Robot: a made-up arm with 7 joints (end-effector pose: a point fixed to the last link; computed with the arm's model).
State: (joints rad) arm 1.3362 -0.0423 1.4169 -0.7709 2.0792 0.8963 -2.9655
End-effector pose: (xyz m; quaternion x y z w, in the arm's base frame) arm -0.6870 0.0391 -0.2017 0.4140 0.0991 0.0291 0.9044
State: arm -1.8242 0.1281 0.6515 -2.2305 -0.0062 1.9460 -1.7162
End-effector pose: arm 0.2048 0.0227 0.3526 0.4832 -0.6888 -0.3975 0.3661
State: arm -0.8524 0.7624 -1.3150 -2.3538 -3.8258 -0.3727 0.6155
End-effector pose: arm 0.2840 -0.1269 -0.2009 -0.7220 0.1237 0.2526 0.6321
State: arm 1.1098 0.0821 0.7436 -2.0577 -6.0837 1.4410 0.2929
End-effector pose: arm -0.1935 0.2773 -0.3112 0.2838 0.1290 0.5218 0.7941
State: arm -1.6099 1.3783 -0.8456 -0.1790 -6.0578 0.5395 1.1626
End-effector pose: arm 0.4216 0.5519 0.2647 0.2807 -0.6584 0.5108 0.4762
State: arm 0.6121 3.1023 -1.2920 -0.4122 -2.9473 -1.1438 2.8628
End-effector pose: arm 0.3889 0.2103 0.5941 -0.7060 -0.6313 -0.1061 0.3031
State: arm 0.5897 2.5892 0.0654 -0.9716 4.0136 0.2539 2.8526
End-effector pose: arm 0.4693 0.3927 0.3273 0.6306 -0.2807 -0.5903 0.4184
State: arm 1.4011 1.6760 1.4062 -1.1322 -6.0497 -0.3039 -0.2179
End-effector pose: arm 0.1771 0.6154 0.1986 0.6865 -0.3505 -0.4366 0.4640
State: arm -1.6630 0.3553 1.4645 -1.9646 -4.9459 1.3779 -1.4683
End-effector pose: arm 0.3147 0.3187 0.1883 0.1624 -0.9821 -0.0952 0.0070
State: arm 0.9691 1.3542 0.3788 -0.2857 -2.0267 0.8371 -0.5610
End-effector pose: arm -0.2467 0.6996 -0.0461 -0.1917 -0.7960 0.5559 0.1438
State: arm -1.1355 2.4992 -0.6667 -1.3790 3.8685 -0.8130 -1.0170
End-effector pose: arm 0.0341 0.4161 0.4668 0.0136 -0.8234 0.5363 0.1849
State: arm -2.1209 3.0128 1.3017 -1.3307 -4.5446 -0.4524 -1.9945
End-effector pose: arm -0.5827 0.0267 -0.2527 -0.3648 0.0548 -0.5538 0.7465
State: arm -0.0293 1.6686 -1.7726 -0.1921 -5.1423 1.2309 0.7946
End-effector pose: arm -0.0066 0.7433 0.0039 0.8188 0.2846 0.3597 0.3452
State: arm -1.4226 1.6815 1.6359 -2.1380 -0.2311 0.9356 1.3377
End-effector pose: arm -0.2704 0.3151 0.1336 0.1629 0.7136 -0.2442 0.6361
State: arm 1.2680 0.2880 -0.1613 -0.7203 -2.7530 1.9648 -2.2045
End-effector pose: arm -0.5804 0.0700 -0.4233 -0.0660 -0.6871 0.3330 0.6423
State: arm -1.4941 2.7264 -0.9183 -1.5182 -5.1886 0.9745 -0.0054
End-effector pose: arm -0.1159 0.4239 0.4044 0.5711 -0.4463 0.2476 0.6429
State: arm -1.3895 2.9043 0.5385 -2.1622 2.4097 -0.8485 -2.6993
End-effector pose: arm -0.2563 -0.1184 0.3230 -0.7620 0.2722 -0.0984 0.5793
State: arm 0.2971 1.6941 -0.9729 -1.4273 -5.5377 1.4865 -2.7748
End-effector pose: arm 0.0777 0.5448 -0.2779 0.4739 -0.4795 0.7386 0.0026
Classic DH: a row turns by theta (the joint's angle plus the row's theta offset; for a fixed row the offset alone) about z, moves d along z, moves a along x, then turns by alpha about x. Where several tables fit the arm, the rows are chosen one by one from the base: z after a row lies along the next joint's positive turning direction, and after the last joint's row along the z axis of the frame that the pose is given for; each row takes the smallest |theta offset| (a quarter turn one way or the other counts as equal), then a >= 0, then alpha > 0; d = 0 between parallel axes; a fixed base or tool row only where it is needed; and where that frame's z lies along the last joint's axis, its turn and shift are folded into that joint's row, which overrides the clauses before.
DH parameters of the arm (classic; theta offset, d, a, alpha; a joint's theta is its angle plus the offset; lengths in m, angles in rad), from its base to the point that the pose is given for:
base (fixed): 0 0 0 -1.2217
joint 1: 1.5708 0 0 1.5708
joint 2: 1.2217 0 0 -1.5708
joint 3: -1.5708 -0.4109 0.0462 -1.5708
joint 4: 0 0 -0.0397 1.5708
joint 5: 0 -0.3276 0 -1.5708
joint 6: 0 0 0 1.5708
joint 7: 0 0 0 0

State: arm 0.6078 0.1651 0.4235 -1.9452 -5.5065 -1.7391 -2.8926
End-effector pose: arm 0.0738 0.2458 -0.4189 0.9699 0.1581 0.1081 0.1506
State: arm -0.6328 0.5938 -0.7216 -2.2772 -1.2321 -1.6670 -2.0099
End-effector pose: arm 0.3559 -0.1149 -0.1244 -0.2979 0.3286 -0.2368 0.8644
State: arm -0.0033 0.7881 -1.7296 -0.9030 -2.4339 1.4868 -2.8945
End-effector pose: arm -0.0418 0.2632 -0.6502 -0.4386 -0.5256 -0.2060 0.6992
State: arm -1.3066 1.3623 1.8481 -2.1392 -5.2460 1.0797 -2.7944
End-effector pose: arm -0.1584 0.3967 0.0863 0.9541 -0.1073 0.2563 0.1116
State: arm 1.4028 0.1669 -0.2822 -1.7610 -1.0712 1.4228 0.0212
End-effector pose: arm -0.2972 -0.0203 -0.4502 0.3962 0.4447 -0.2477 0.7642
